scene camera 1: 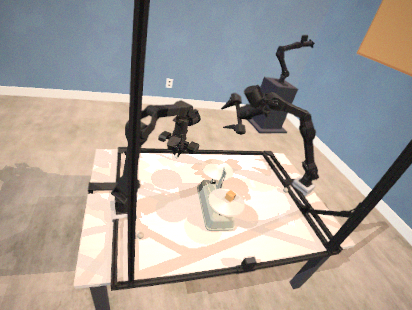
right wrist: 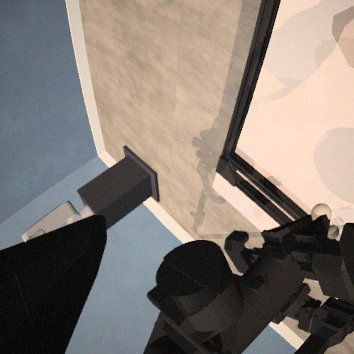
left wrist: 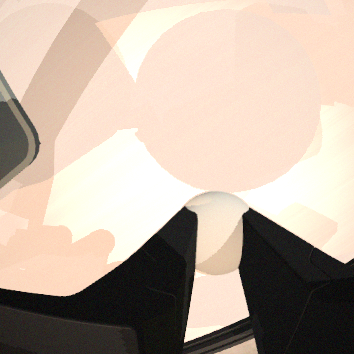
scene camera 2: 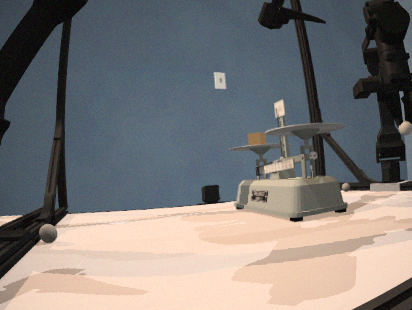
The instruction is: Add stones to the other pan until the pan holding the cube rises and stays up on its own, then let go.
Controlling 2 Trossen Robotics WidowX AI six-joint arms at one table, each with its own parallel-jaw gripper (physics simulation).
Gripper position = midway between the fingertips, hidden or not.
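Observation:
A grey balance scale [scene camera 1: 218, 213] appears in scene camera 1, and scene camera 2 shows the scale [scene camera 2: 283, 194] too. In the left wrist view the left gripper [left wrist: 215, 218] shares the picture with the scale [left wrist: 27, 142]. The right wrist view shows the right gripper [right wrist: 230, 233], which is open and holds nothing, together with the left gripper [right wrist: 322, 214], while the grey balance scale is out of frame in the right wrist view.

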